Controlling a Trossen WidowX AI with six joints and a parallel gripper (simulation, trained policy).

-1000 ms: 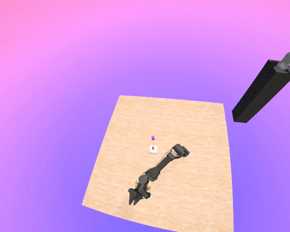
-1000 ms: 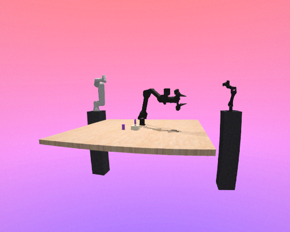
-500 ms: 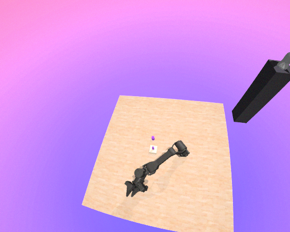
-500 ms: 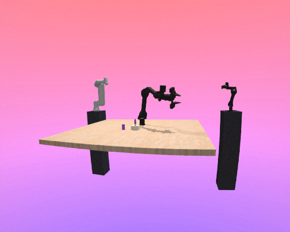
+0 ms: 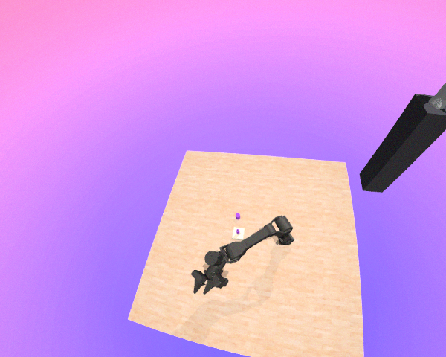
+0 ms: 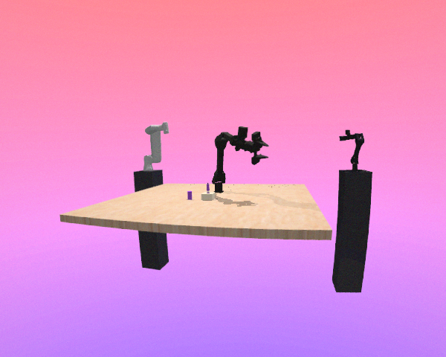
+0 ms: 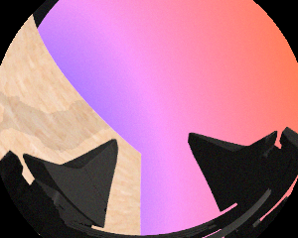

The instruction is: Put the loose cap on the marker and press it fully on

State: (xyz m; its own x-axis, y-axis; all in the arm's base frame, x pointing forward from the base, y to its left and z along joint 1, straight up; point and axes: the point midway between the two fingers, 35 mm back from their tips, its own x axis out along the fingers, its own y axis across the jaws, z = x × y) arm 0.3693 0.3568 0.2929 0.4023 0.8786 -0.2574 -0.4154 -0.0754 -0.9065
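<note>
Now: the purple cap 49 cm to the right of my gripper tip, 26 cm below it and 7 cm behind it. The rest, counted from my gripper tip: holder block 38 cm to the right, 27 cm below, 10 cm behind.
</note>
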